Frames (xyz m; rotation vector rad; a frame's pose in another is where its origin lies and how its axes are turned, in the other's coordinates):
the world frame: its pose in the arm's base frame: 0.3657 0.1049 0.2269 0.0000 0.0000 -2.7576
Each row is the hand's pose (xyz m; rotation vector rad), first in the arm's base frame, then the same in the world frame.
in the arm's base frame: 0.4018 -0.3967 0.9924 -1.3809 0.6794 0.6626
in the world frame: 0.1544 0.4786 0.7655 1.1785 1.5527 -2.0359
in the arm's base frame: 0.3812 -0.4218 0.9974 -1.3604 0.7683 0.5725
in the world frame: 0.1829 0.4942 0.7705 1.3152 1.5423 -2.0721
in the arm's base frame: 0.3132 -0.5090 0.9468 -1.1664 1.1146 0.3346
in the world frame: 0.2787 0.5495 0.7199 1.8229 1.2907 -2.1617
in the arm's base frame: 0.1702 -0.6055 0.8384 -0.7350 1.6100 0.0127
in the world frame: 0.4474 0.5854 0.6115 -2.2043 -0.5307 1.8246
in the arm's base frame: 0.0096 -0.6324 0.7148 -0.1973 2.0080 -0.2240
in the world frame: 0.6064 0.5502 0.4879 -2.3590 0.2225 1.4032
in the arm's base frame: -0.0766 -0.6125 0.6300 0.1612 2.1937 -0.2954
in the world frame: 0.6788 0.4995 0.4031 -2.3918 0.6500 1.1562
